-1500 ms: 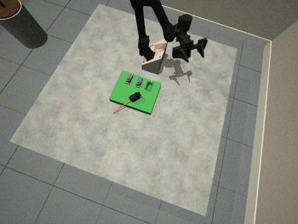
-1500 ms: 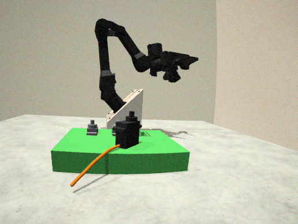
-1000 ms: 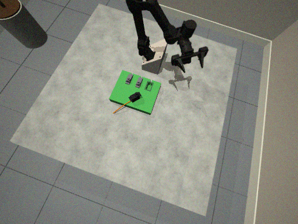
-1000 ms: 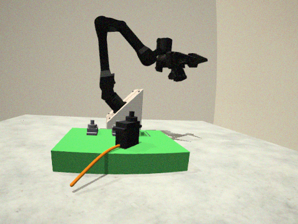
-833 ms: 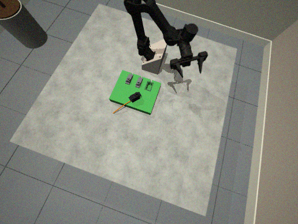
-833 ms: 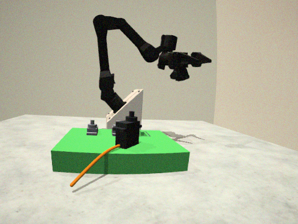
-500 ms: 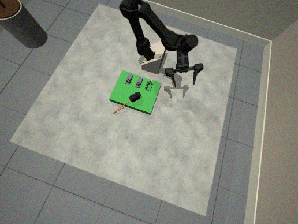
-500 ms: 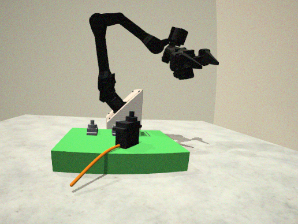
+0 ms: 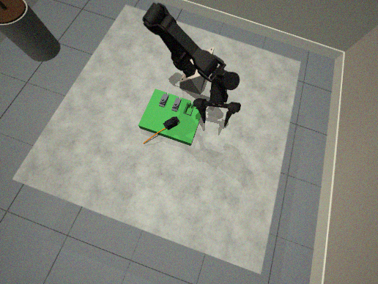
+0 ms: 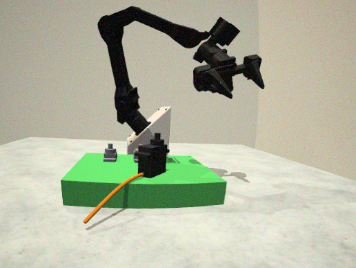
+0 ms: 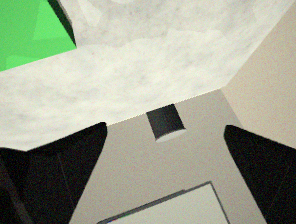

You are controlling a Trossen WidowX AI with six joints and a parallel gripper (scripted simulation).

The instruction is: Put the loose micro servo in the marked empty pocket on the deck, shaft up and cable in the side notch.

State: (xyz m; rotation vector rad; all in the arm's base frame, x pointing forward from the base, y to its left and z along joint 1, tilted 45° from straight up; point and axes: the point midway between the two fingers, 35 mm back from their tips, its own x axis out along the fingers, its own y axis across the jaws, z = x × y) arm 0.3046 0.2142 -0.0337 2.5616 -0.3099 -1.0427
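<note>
Now: gripper tip 30 mm past the green deck, 220 mm to the left of it and 200 mm above it.
</note>
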